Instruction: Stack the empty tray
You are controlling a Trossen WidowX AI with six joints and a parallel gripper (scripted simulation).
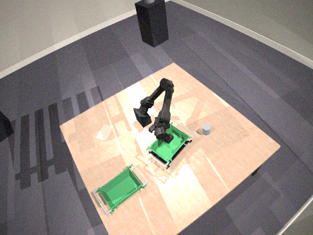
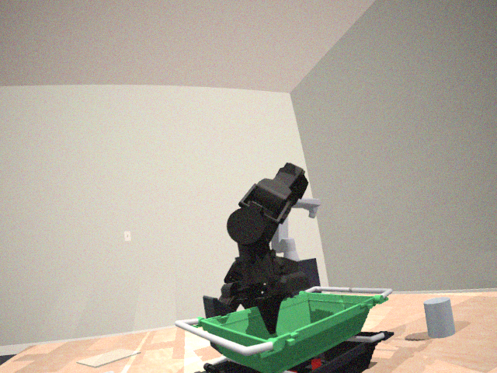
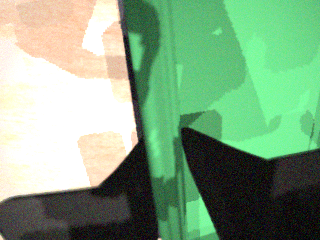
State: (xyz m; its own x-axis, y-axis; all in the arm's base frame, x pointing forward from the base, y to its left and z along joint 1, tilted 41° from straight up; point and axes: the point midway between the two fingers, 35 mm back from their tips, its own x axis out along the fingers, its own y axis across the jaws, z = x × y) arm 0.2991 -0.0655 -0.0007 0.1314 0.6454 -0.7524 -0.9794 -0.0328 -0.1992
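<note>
The green tray is 7 cm ahead of my gripper tip, 1 cm to the left of it and 3 cm above it. Round my gripper tip: flat pale sheet (44 cm behind, 27 cm to the right, 8 cm below).
</note>
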